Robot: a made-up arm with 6 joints.
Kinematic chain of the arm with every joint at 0, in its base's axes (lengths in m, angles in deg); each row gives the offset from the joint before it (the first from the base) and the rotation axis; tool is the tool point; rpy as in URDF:
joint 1: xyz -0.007 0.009 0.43 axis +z
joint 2: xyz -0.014 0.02 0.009 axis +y
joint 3: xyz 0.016 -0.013 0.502 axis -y
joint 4: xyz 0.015 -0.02 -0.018 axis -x
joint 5: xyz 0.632 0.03 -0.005 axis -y
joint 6: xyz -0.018 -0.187 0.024 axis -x
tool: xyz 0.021 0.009 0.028 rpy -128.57 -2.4 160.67
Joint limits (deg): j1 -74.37..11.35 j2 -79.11..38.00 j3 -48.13..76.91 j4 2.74..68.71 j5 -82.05..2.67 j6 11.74..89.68
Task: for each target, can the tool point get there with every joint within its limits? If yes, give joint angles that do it. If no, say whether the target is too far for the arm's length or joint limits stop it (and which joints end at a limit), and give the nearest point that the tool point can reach.
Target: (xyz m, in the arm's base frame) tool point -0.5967 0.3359 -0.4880
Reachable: no: joint limits stop it (at a limit: joint 1, joint 2, joint 3, joint 4, joint 5, joint 6) | nearest point -0.0644 -0.3626 0.1290 | short by 1.073 m
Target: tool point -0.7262 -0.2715 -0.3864
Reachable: no: joint limits stop it (at a limit: joint 1, joint 2, joint 3, joint 4, joint 5, joint 6) | nearest point -0.0644 -0.3626 0.1290 | short by 0.844 m
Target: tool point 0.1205 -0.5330 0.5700
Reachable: yes | joints -63.31 -0.68 -38.27 16.66 -18.07 64.02
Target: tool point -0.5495 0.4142 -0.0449
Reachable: no: joint limits stop it (at a limit: joint 2, joint 3, joint 4, joint 5, joint 6) | nearest point -0.9277 0.6967 0.6931 | short by 0.876 m
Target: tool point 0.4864 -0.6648 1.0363
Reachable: yes | joints -49.53 19.07 20.70 56.84 -31.52 36.47
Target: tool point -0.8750 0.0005 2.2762
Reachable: no: too far | nearest point -0.5309 0.0039 1.5359 | short by 0.816 m
